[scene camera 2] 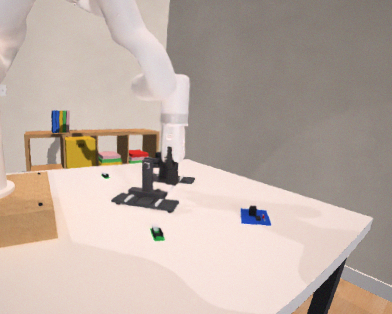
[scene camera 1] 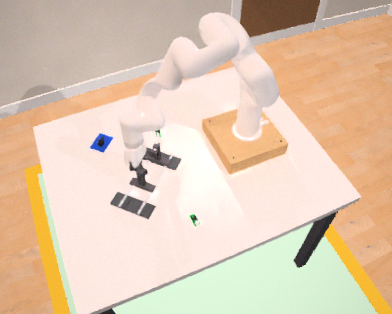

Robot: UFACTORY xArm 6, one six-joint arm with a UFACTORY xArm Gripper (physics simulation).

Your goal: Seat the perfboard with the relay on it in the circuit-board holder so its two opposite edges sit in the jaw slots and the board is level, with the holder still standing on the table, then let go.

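Places are measured from the arm's base along level axes (x ahead, y left, z up), in centimetres.
Pixels of known places: gripper, fingertip midpoint: [scene camera 2: 171, 184]; arm's base at its link origin: [scene camera 1: 246, 131].
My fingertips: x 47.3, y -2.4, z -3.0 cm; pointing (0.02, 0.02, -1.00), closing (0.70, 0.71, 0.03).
For each thing: its top centre in the pictures, then the offset to it from my fingertips.
- blue board at its top centre: [scene camera 2: 256, 209] [scene camera 1: 100, 139] dx +9.0, dy -23.5, dz -1.4 cm
- black circuit-board holder at its top centre: [scene camera 2: 160, 153] [scene camera 1: 144, 164] dx -1.6, dy +4.3, dz +8.2 cm
The perfboard, a blue board [scene camera 1: 96, 145] [scene camera 2: 248, 219] with a black relay block on it, lies flat on the table, apart from the holder. The black circuit-board holder [scene camera 1: 132, 205] [scene camera 2: 145, 201] stands on the table, with two wide feet joined by light rods and two upright jaw posts. No board shows between its jaws. My gripper [scene camera 1: 135, 164] [scene camera 2: 170, 161] is shut and empty. It points down at the far jaw post in scene camera 2, very close to it. Its dark fingers and the dark post overlap in both views, so contact cannot be told.
A small green board [scene camera 1: 158, 133] [scene camera 2: 157, 233] lies near one end of the holder. Another small green board [scene camera 1: 194, 219] [scene camera 2: 105, 175] lies beyond the other end. The arm stands on a wooden block [scene camera 1: 225, 145] [scene camera 2: 25, 220]. A wooden shelf [scene camera 2: 100, 133] stands behind the table.
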